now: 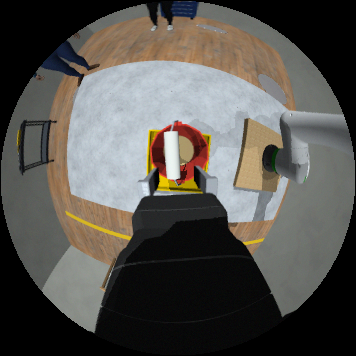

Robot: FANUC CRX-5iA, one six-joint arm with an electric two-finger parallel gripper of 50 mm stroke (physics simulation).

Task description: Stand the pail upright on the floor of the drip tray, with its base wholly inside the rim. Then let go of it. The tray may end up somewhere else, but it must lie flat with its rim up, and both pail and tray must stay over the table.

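Places are measured from the arm's base along level axes (x left, y back, z up), in metres.
Where they show: gripper, fingertip midpoint: (176,173); arm's base at its link origin: (270,157).
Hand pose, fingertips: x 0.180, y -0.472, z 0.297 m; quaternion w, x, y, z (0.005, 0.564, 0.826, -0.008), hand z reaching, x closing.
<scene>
Each offset is from my fingertips to the top centre of the thing. "pt": to the spot under its first point. Level surfaces: height alone.
The red pail @(pt dx -0.068, dy +0.062, dz -0.214 m) (200,144) is seen from above, mouth up, standing over the yellow drip tray (150,150). Its tan inner bottom shows. Its white handle grip @(dx -0.015, dy -0.015, dz -0.083 m) (171,154) lies across the mouth, left of the middle. The tray lies flat with its rim up; its left side, near side and far corners show around the pail. The pail's base is hidden by its walls, so its exact place within the rim cannot be told. My gripper (176,173) is wide open and empty, above the near side of the pail and tray, with the near end of the handle between and beyond the fingertips.
The pale table top @(dz -0.334 m) (110,115) surrounds the tray. To the right, the robot's base stands on a tan board (248,165), with the arm's grey link (300,145) over it. Beyond the table are a wooden floor (115,50), a dark rack (45,141) and two people's legs.
</scene>
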